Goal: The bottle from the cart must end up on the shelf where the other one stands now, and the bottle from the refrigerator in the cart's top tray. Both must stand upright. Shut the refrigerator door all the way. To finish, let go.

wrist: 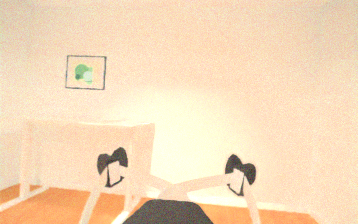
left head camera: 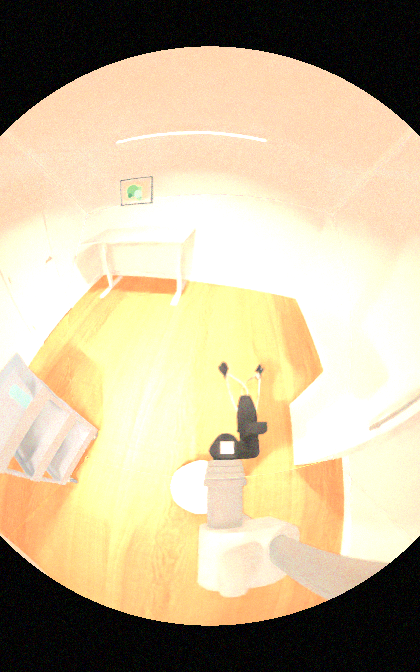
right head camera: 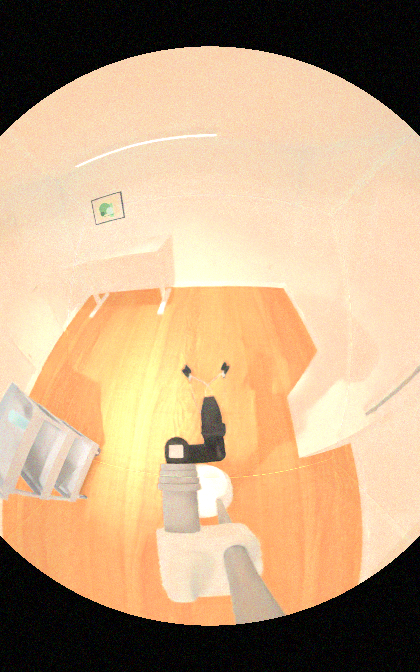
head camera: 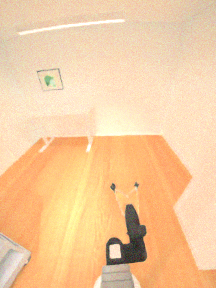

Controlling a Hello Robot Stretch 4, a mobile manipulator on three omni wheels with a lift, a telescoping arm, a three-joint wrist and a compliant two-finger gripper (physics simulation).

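Frame: origin at the robot's base, x ahead, y left, z up, level; centimetres.
Seen in the pictures: gripper, fingertip midpoint: (wrist: pixel 176 163) (head camera: pixel 124 182).
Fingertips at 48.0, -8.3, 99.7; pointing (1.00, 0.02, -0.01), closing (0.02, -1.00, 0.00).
A point is followed by its place in that frame, as x, y, z.
My gripper (head camera: pixel 125 186) {48.0, -8.3, 99.7} (left head camera: pixel 241 369) (right head camera: pixel 206 370) (wrist: pixel 176 163) {48.0, -8.3, 99.7} is open and empty, with its fingers apart over the floor. The grey cart (head camera: pixel 15 247) {31.0, 85.8, 36.6} (left head camera: pixel 30 430) (right head camera: pixel 27 450) stands at the left, apart from the gripper. A pale cyan item (left head camera: pixel 20 396) (right head camera: pixel 18 420) shows in its top tray; I cannot tell if it is a bottle. The white refrigerator (head camera: pixel 192 225) {42.3, -80.9, 25.4} (left head camera: pixel 340 425) (right head camera: pixel 325 425) is at the right, with a long grey handle (left head camera: pixel 397 411) (right head camera: pixel 392 392). How far its door stands open is unclear. The shelf and the refrigerator's bottle do not show.
A white desk (head camera: pixel 65 125) (left head camera: pixel 140 236) (right head camera: pixel 125 270) (wrist: pixel 90 123) {213.8, 76.7, 91.8} stands by the far wall, at the left. A framed picture (head camera: pixel 50 80) {296.6, 125.1, 152.4} (left head camera: pixel 136 191) (right head camera: pixel 108 208) (wrist: pixel 85 72) {296.6, 125.0, 152.4} hangs above it. Wooden floor (head camera: pixel 75 200) {94.2, 53.9, -2.6} (left head camera: pixel 145 400) (right head camera: pixel 135 400) stretches between cart and refrigerator.
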